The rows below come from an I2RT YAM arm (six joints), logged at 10 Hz.
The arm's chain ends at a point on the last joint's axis. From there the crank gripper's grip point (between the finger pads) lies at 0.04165 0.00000 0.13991 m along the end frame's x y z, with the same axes.
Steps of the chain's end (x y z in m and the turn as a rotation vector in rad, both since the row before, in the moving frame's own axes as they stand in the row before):
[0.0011 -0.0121 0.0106 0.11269 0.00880 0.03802]
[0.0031 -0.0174 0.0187 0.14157 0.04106 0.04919]
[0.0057 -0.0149 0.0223 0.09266 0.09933 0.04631]
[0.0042 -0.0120 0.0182 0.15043 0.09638 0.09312]
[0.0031 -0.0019 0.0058 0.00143 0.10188 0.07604]
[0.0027 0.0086 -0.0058 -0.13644 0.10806 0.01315]
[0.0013 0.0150 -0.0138 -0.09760 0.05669 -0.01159]
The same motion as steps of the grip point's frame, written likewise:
[0.0026 -0.0262 0.0094 0.11269 0.00880 0.03802]
[0.0092 -0.0348 0.0156 0.14157 0.04106 0.04919]
[0.0196 -0.0254 0.0170 0.09266 0.09933 0.04631]
[0.0182 -0.0281 0.0123 0.15043 0.09638 0.09312]
[0.0170 0.0016 0.0008 0.00143 0.10188 0.07604]
[0.0174 0.0279 -0.0124 -0.13644 0.10806 0.01315]
[0.0092 0.0280 -0.0170 -0.09760 0.05669 -0.01159]

